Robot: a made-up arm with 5 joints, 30 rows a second.
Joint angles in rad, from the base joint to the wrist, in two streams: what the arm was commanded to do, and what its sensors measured. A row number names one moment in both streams.
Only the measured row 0 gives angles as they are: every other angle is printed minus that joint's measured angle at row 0.
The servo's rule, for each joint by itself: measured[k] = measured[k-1] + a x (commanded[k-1-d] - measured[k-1]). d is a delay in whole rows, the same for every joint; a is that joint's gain. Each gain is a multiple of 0.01, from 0.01 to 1. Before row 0 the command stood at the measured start. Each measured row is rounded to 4 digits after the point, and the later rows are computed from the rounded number. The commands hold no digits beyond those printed.
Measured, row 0:
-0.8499, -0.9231, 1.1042, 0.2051, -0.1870
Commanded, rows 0 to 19:
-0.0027, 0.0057, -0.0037, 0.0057, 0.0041
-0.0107, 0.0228, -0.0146, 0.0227, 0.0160
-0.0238, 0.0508, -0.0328, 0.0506, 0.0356
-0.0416, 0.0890, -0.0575, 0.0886, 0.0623
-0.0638, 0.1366, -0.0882, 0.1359, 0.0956
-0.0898, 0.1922, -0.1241, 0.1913, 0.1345
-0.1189, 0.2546, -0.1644, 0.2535, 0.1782
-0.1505, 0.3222, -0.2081, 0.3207, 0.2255
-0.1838, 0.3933, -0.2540, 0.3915, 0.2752
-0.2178, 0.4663, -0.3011, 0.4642, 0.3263
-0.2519, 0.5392, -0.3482, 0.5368, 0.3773
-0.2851, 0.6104, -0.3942, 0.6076, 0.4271
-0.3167, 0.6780, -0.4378, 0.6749, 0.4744
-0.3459, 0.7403, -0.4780, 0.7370, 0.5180
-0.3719, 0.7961, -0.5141, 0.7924, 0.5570
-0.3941, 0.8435, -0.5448, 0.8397, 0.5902
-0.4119, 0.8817, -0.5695, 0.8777, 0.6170
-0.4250, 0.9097, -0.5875, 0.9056, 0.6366
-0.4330, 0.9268, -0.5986, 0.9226, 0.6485
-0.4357, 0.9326, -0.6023, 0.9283, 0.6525
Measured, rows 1 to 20:
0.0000, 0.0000, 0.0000, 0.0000, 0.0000
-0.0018, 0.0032, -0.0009, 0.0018, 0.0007
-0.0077, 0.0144, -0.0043, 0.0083, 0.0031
-0.0183, 0.0351, -0.0114, 0.0214, 0.0083
-0.0337, 0.0658, -0.0229, 0.0422, 0.0169
-0.0536, 0.1062, -0.0392, 0.0712, 0.0295
-0.0775, 0.1552, -0.0604, 0.1084, 0.0463
-0.1048, 0.2119, -0.0864, 0.1534, 0.0674
-0.1350, 0.2748, -0.1168, 0.2053, 0.0927
-0.1672, 0.3423, -0.1511, 0.2630, 0.1219
-0.2006, 0.4130, -0.1886, 0.3254, 0.1546
-0.2345, 0.4849, -0.2285, 0.3909, 0.1902
-0.2679, 0.5564, -0.2699, 0.4581, 0.2281
-0.3001, 0.6257, -0.3119, 0.5253, 0.2675
-0.3303, 0.6910, -0.3534, 0.5909, 0.3076
-0.3578, 0.7509, -0.3936, 0.6534, 0.3475
-0.3818, 0.8037, -0.4314, 0.7112, 0.3863
-0.4017, 0.8482, -0.4659, 0.7628, 0.4232
-0.4171, 0.8833, -0.4963, 0.8071, 0.4573
-0.4276, 0.9081, -0.5219, 0.8429, 0.4879
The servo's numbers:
d 1
a 0.66 0.57 0.25 0.31 0.16

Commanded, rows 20 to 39:
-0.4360, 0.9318, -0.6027, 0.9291, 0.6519
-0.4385, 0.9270, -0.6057, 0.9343, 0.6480
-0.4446, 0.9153, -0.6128, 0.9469, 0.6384
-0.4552, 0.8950, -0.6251, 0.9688, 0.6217
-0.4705, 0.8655, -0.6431, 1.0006, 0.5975
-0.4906, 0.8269, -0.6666, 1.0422, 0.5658
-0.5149, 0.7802, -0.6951, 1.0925, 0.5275
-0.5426, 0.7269, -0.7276, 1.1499, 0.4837
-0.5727, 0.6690, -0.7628, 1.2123, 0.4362
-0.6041, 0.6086, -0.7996, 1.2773, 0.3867
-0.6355, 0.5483, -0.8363, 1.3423, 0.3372
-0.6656, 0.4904, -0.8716, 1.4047, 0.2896
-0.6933, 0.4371, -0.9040, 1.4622, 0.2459
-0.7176, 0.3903, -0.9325, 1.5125, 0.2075
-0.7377, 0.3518, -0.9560, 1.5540, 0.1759
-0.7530, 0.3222, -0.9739, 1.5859, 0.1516
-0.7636, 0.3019, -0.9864, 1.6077, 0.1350
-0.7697, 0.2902, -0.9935, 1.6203, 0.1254
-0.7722, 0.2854, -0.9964, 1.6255, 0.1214
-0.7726, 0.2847, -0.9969, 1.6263, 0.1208
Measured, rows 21 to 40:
-0.4329, 0.9221, -0.5420, 0.8694, 0.5142
-0.4349, 0.9276, -0.5572, 0.8879, 0.5362
-0.4373, 0.9273, -0.5693, 0.9023, 0.5541
-0.4421, 0.9205, -0.5802, 0.9161, 0.5676
-0.4507, 0.9060, -0.5914, 0.9324, 0.5763
-0.4638, 0.8829, -0.6043, 0.9535, 0.5797
-0.4815, 0.8510, -0.6199, 0.9810, 0.5775
-0.5035, 0.8106, -0.6387, 1.0156, 0.5695
-0.5293, 0.7629, -0.6609, 1.0572, 0.5558
-0.5579, 0.7094, -0.6864, 1.1053, 0.5367
-0.5884, 0.6519, -0.7147, 1.1586, 0.5127
-0.6195, 0.5928, -0.7451, 1.2155, 0.4846
-0.6499, 0.5344, -0.7767, 1.2742, 0.4534
-0.6785, 0.4789, -0.8085, 1.3325, 0.4202
-0.7043, 0.4284, -0.8395, 1.3883, 0.3862
-0.7263, 0.3847, -0.8686, 1.4397, 0.3526
-0.7439, 0.3491, -0.8949, 1.4850, 0.3204
-0.7569, 0.3222, -0.9178, 1.5230, 0.2907
-0.7653, 0.3040, -0.9367, 1.5532, 0.2643
-0.7699, 0.2934, -0.9516, 1.5756, 0.2414

